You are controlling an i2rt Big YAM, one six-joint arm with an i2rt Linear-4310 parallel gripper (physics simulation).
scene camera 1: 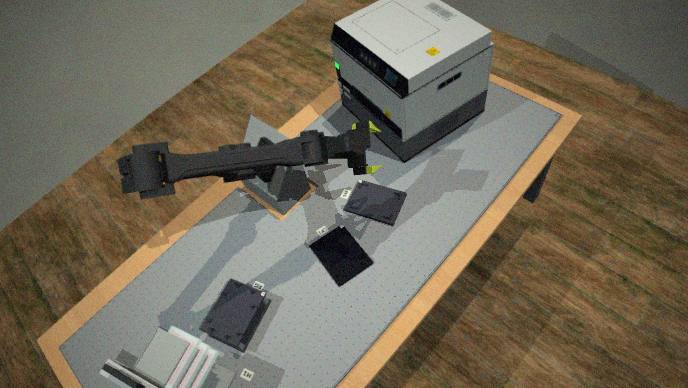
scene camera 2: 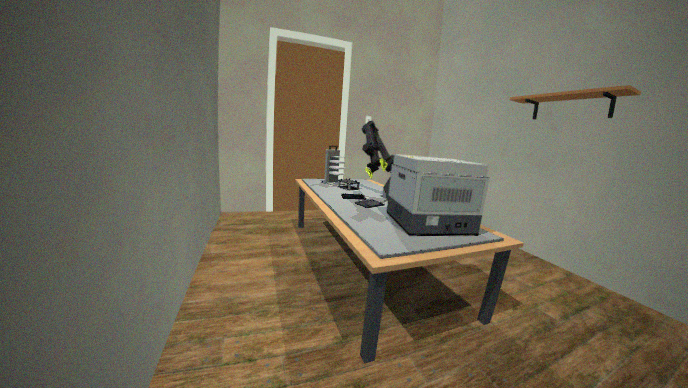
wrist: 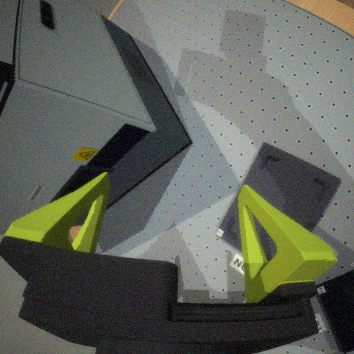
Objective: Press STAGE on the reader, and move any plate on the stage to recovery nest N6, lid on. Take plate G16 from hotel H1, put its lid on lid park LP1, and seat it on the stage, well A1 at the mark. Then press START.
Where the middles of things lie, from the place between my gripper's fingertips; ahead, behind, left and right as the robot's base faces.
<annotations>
My gripper is now 20 cm above the dark square nest (scene camera 1: pixel 373 201) and 5 cm to the left of it. Also, from my hand: flat black pad (scene camera 1: pixel 342 256): 26 cm to the right, 20 cm below, 4 cm ahead.
</annotations>
